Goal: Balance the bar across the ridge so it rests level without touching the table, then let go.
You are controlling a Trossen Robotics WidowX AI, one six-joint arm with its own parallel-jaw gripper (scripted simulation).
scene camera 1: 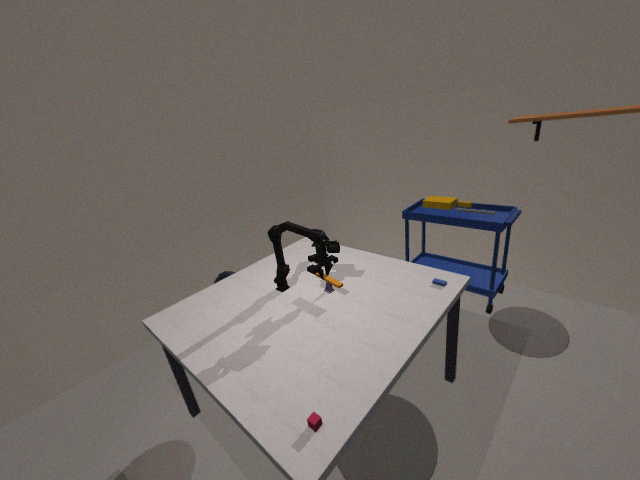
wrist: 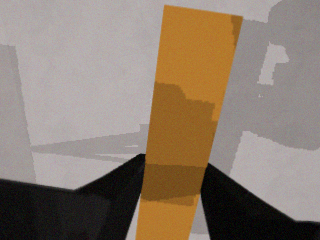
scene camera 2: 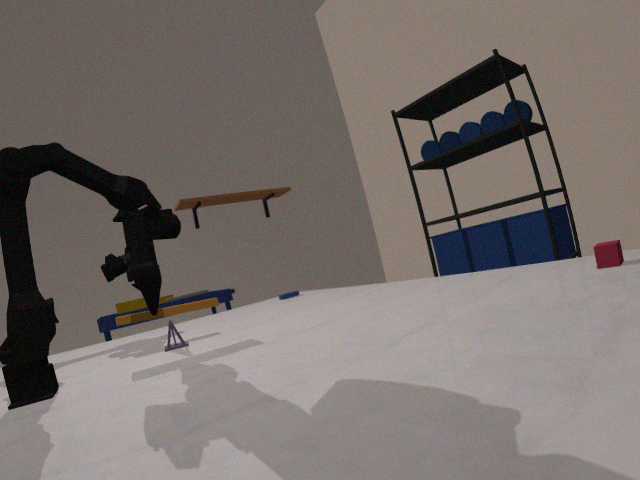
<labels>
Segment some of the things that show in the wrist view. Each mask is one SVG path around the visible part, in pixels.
My gripper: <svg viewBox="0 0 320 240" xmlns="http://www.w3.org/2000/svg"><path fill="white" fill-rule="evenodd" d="M208 163L201 186L201 199L210 240L320 240L320 222L298 221L290 218ZM146 154L138 154L94 182L85 184L75 190L0 178L0 240L125 240L142 190Z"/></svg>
An orange bar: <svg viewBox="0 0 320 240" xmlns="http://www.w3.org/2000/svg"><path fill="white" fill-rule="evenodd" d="M243 16L164 4L135 240L189 240L205 170L208 165L231 73L231 65Z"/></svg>
</labels>
